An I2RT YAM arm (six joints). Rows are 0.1 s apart.
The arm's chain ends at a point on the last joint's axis. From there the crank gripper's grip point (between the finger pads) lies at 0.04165 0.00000 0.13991 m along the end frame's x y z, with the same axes.
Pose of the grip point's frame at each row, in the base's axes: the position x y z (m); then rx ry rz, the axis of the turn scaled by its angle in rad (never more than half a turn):
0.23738, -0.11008, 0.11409, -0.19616, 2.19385, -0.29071
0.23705, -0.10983, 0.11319, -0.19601, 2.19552, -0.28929
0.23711, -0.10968, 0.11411, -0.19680, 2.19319, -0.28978
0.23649, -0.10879, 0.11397, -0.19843, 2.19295, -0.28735
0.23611, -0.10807, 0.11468, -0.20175, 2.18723, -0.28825
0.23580, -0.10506, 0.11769, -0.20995, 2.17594, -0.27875
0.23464, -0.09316, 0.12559, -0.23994, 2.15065, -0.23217
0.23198, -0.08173, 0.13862, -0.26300, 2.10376, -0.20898
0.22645, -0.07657, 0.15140, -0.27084, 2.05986, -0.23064
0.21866, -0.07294, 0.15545, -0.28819, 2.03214, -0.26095
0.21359, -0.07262, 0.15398, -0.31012, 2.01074, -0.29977
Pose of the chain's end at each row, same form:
0.14959, -0.08071, 0.22696, -0.19616, 2.19385, -0.29071
0.14944, -0.08060, 0.22623, -0.19601, 2.19552, -0.28929
0.14923, -0.08043, 0.22694, -0.19680, 2.19319, -0.28978
0.14855, -0.07986, 0.22683, -0.19843, 2.19295, -0.28735
0.14751, -0.07916, 0.22703, -0.20175, 2.18723, -0.28825
0.14577, -0.07751, 0.22925, -0.20995, 2.17594, -0.27875
0.14131, -0.07192, 0.23581, -0.23994, 2.15065, -0.23217
0.13344, -0.06438, 0.24491, -0.26300, 2.10376, -0.20898
0.12341, -0.05759, 0.25305, -0.27084, 2.05986, -0.23064
0.11302, -0.05141, 0.25387, -0.28819, 2.03214, -0.26095
0.10615, -0.04765, 0.24960, -0.31012, 2.01074, -0.29977

